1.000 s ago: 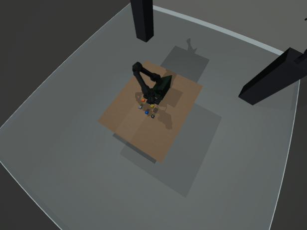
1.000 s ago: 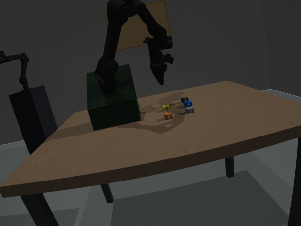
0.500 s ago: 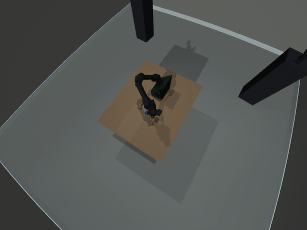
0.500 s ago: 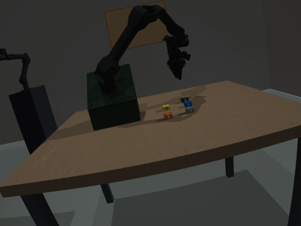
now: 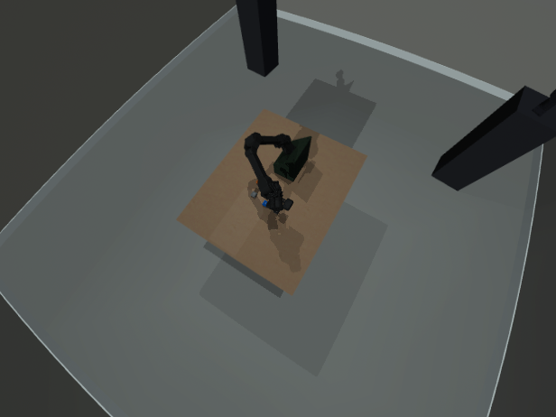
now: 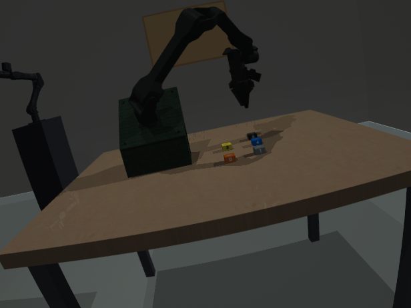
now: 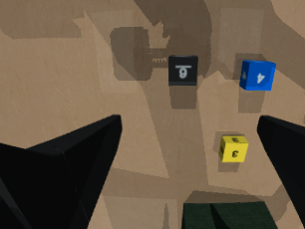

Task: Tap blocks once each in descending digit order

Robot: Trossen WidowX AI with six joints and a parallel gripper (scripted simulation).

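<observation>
Right now the black block is 11 cm below my gripper tip and 1 cm ahead of it. From my gripper tip the other things lie so: grey block (20 cm to the right, 11 cm below, 1 cm ahead); yellow block (11 cm below, 9 cm to the right, 9 cm behind); blue block (11 cm below, 9 cm to the right, 1 cm ahead).
</observation>
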